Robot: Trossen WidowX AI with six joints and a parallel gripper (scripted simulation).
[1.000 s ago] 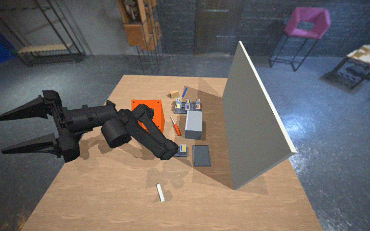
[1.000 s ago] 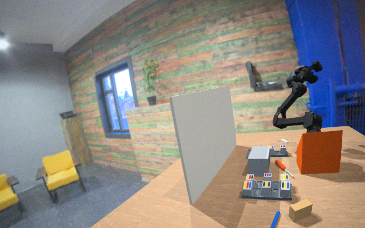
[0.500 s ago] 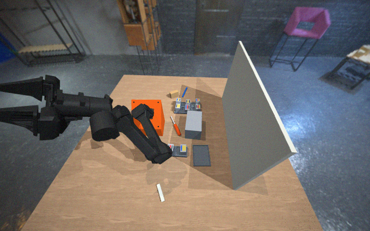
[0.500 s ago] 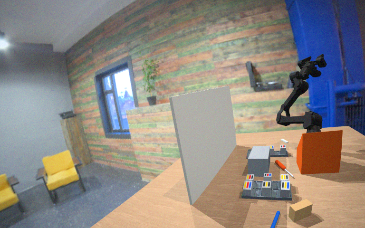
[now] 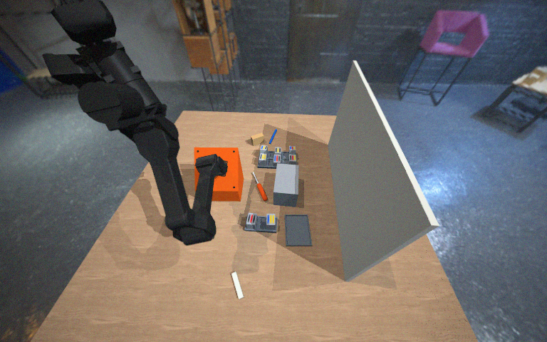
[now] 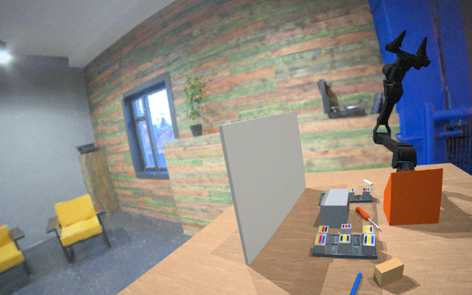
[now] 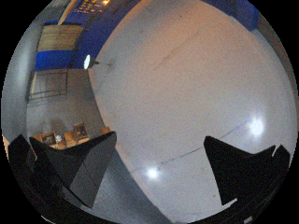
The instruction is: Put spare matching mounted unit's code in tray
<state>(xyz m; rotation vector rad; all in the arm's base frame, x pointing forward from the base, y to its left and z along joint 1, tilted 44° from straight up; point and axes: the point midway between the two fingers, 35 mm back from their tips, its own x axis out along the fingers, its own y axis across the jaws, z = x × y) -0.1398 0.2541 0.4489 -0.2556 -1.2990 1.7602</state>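
Now: gripper tip 650 mm above the grey spare, 300 mm to the right of it and 260 mm short of it. The rest, counted from my gripper tip: grey panel (620 mm ahead, 460 mm below, 140 mm to the left); white stick (680 mm below, 270 mm to the right, 250 mm ahead); grey mounted unit (640 mm below, 390 mm ahead, 140 mm to the left).
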